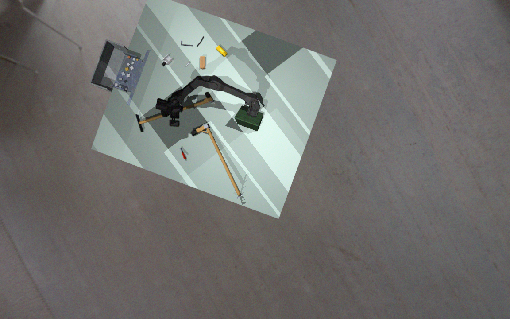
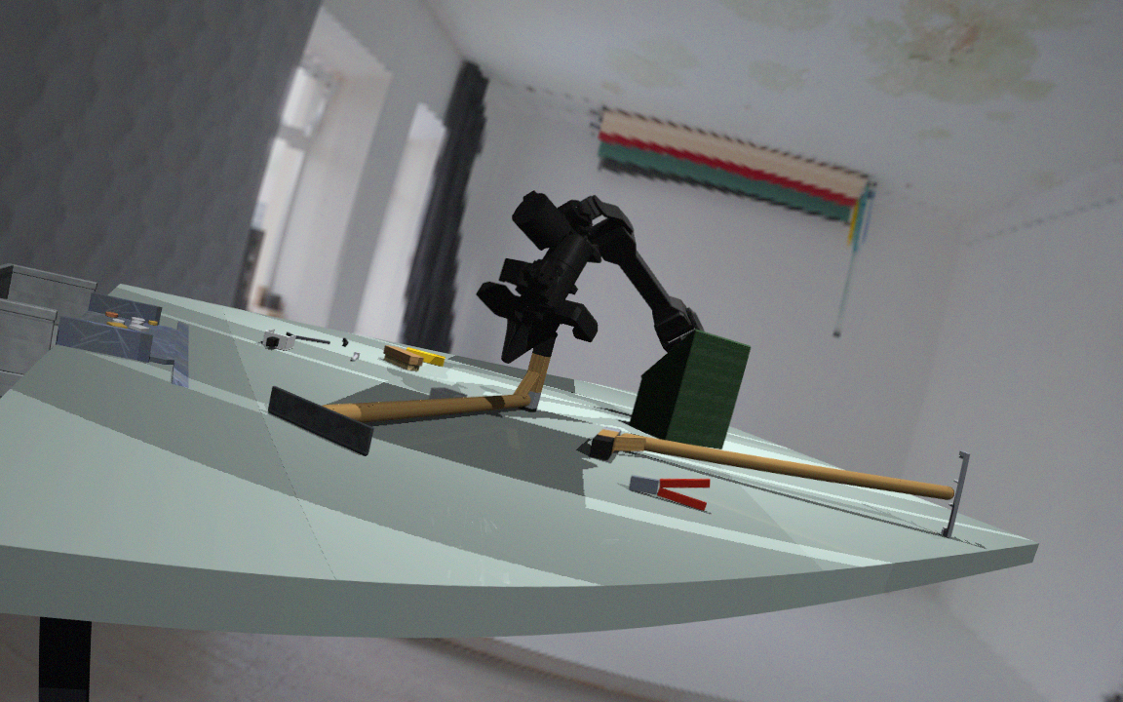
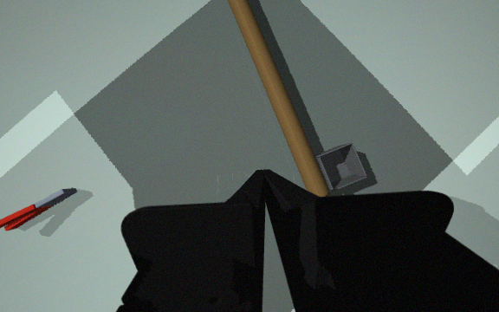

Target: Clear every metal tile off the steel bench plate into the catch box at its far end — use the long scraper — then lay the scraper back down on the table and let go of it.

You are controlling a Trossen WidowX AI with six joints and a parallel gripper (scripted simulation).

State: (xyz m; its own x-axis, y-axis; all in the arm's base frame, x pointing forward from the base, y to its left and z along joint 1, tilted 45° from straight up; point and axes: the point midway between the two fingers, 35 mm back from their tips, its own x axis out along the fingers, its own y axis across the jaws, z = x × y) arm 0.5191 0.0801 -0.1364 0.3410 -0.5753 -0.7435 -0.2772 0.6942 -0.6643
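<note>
Right now my gripper tip is 4 cm short of the long scraper, 4 cm to the left of it and 3 cm above it. The rest, counted from my gripper tip: wooden block (5 cm behind, 45 cm to the right, 8 cm below); then small grey box (3 cm ahead, 9 cm to the right, 9 cm below); then red-handled tool (10 cm behind, 25 cm to the left, 8 cm below).
</note>
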